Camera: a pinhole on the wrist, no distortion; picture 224 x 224 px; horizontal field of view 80.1 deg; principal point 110.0 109.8 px. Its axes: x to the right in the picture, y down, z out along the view. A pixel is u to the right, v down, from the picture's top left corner.
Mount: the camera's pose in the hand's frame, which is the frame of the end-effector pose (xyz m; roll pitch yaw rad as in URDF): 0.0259 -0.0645 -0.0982 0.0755 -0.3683 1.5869
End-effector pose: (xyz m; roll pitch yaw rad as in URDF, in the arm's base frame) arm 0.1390 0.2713 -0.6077 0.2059 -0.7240 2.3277
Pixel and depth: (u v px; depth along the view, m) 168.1 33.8 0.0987
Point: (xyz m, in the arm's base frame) 0.1315 0.3624 -0.5535
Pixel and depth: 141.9 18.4 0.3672
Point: 0.1984 0.4318 -0.2325
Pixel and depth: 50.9 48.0 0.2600
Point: 0.2685 0.5326 -0.4669
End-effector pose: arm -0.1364 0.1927 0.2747 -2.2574 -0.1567 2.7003
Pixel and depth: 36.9 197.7 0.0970
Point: -0.1253 0.1005 0.4001
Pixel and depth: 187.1 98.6 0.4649
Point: -0.4007 -0.0336 0.0052
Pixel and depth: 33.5 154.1 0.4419
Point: -0.2368 -0.2846 0.4726
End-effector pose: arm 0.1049 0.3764 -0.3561 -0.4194 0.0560 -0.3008
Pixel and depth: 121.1 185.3 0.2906
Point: -0.0102 0.3479 -0.1120
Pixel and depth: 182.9 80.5 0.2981
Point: 0.2481 0.4159 -0.1432
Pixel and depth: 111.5 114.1 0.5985
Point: 0.1679 0.2928 0.1735
